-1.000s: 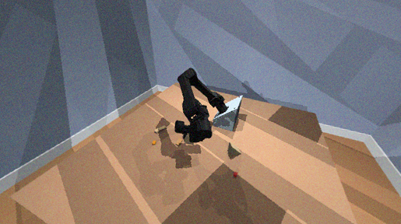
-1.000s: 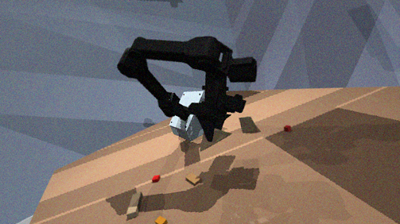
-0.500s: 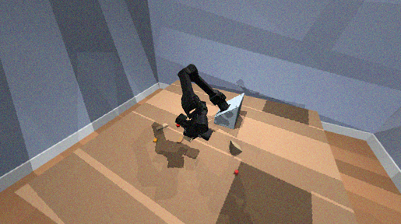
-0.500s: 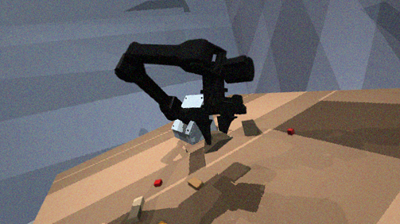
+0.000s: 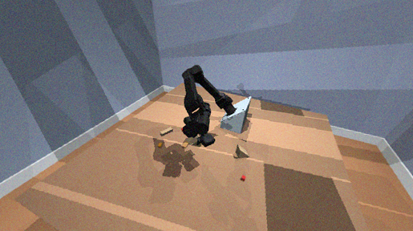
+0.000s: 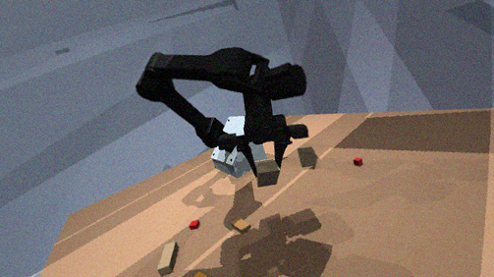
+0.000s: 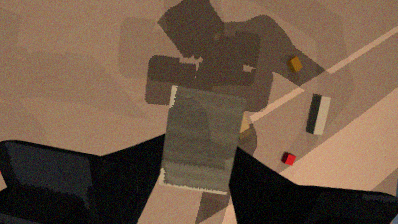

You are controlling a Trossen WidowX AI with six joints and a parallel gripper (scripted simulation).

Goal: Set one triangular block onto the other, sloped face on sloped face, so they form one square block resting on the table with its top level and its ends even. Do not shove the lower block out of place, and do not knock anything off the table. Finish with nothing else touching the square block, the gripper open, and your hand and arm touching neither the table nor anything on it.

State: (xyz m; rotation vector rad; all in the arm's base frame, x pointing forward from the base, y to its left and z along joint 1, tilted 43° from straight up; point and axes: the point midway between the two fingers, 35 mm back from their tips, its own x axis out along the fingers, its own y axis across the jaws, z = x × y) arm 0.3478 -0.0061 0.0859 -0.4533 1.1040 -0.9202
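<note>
The triangular block is 12 cm behind my gripper tip, 22 cm to the left of it and 8 cm below it. From my gripper tip the other things lie so: orange cube (4 cm ahead, 21 cm to the right, 10 cm below); small tan piece (4 cm behind, 8 cm to the right, 10 cm below); tan bar (7 cm behind, 25 cm to the right, 9 cm below).
</note>
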